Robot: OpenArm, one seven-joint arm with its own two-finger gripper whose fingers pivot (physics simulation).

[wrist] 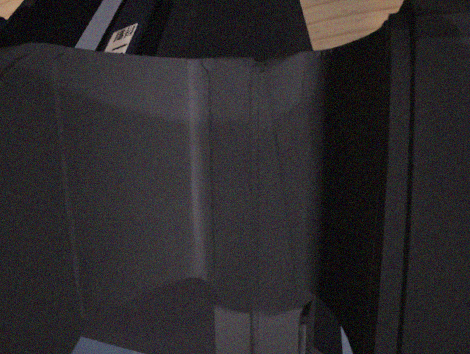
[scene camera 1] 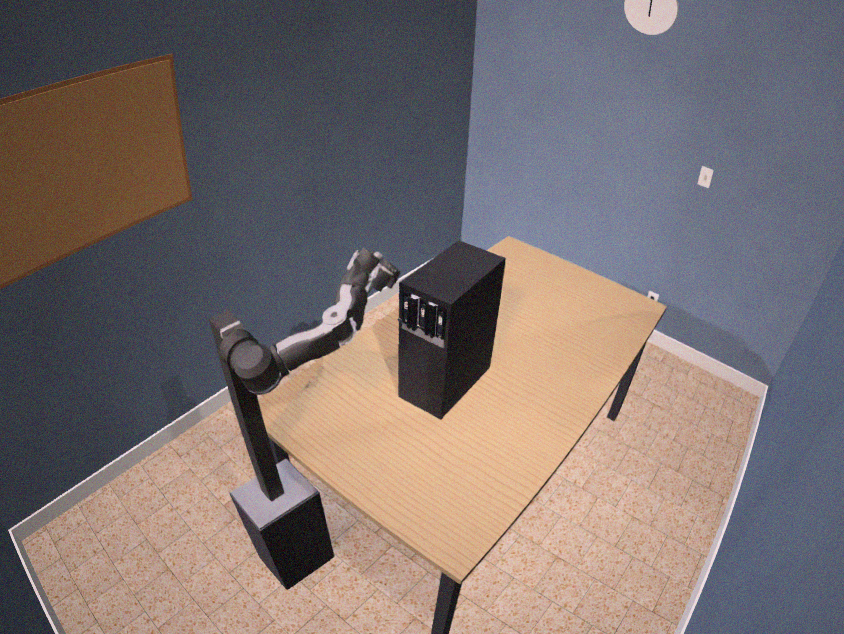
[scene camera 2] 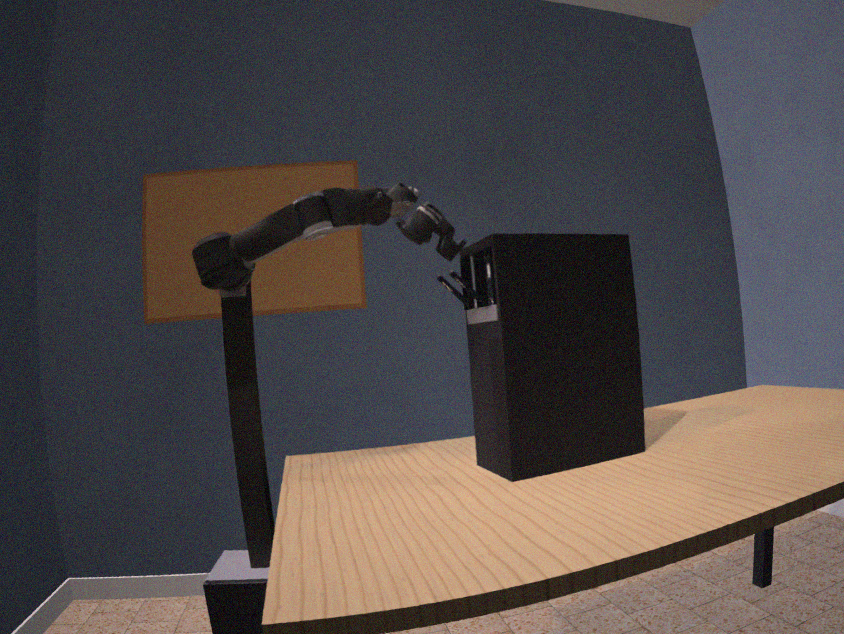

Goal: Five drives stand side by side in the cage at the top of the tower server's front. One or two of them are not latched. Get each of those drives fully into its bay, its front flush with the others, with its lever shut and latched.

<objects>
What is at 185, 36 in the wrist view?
A black tower server.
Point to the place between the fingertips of my gripper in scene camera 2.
At 458, 252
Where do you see a drive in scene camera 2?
479, 256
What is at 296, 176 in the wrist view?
My gripper.
</objects>
